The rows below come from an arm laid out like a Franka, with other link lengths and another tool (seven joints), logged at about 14 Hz.
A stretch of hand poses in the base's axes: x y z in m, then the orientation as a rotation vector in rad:
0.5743 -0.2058 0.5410 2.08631 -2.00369 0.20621
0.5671 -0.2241 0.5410 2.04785 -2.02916 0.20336
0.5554 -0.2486 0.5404 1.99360 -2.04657 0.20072
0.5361 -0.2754 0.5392 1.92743 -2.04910 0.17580
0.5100 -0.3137 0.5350 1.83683 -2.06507 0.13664
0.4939 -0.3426 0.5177 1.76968 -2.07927 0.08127
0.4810 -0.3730 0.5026 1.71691 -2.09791 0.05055
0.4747 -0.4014 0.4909 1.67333 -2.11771 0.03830
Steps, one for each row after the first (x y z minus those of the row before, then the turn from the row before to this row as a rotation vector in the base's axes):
-0.0072 -0.0183 0.0000 -0.00715 0.00371 -0.03148
-0.0117 -0.0245 -0.0006 -0.01939 0.01380 -0.03650
-0.0193 -0.0268 -0.0012 -0.02253 0.03793 -0.03931
-0.0261 -0.0383 -0.0042 -0.02088 0.04615 -0.06115
-0.0161 -0.0289 -0.0173 0.00020 0.04464 -0.05085
-0.0129 -0.0304 -0.0151 -0.00204 0.02335 -0.04188
-0.0063 -0.0284 -0.0117 -0.00624 0.00975 -0.03475

